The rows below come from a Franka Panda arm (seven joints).
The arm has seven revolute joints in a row. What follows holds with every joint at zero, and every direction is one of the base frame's.
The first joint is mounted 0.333 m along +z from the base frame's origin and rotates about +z.
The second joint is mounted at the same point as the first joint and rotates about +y.
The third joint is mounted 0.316 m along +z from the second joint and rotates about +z.
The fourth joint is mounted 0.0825 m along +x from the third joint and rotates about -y.
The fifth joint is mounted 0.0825 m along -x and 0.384 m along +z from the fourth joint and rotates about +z.
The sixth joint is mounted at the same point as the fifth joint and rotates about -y.
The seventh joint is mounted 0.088 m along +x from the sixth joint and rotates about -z.
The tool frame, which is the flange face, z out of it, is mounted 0.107 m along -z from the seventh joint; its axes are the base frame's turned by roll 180, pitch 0 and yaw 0 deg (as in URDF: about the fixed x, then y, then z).
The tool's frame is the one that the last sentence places.
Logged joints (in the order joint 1, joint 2, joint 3, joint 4, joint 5, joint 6, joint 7), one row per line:
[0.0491 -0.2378 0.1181 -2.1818 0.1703 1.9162 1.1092]
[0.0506 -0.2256 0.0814 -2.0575 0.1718 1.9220 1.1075]
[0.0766 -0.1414 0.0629 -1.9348 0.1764 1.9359 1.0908]
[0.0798 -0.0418 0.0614 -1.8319 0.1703 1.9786 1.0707]
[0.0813 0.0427 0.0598 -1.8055 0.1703 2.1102 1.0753]
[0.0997 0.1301 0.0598 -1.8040 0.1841 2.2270 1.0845]
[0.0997 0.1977 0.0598 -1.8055 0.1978 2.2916 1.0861]
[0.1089 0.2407 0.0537 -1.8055 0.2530 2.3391 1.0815]
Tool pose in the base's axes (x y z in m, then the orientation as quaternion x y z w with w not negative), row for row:
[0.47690 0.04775 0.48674 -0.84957 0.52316 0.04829 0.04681]
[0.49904 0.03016 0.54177 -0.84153 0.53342 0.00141 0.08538]
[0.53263 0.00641 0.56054 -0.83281 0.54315 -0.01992 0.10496]
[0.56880 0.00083 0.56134 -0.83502 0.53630 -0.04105 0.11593]
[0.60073 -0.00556 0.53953 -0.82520 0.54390 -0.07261 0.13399]
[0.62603 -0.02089 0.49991 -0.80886 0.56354 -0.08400 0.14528]
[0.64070 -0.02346 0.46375 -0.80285 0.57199 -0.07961 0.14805]
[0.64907 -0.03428 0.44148 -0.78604 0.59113 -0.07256 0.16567]
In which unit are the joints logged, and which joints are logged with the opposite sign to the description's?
The joints are logged in radians. Opposite sign: joint 1.
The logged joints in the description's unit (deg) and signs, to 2 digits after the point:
[-2.81 -13.62 6.77 -125.01 9.76 109.79 63.55]
[-2.90 -12.93 4.66 -117.89 9.84 110.12 63.46]
[-4.39 -8.10 3.60 -110.86 10.11 110.92 62.50]
[-4.57 -2.39 3.52 -104.96 9.76 113.37 61.35]
[-4.66 2.45 3.43 -103.45 9.76 120.91 61.61]
[-5.71 7.45 3.43 -103.36 10.55 127.60 62.14]
[-5.71 11.33 3.43 -103.45 11.33 131.30 62.23]
[-6.24 13.79 3.08 -103.45 14.50 134.02 61.97]

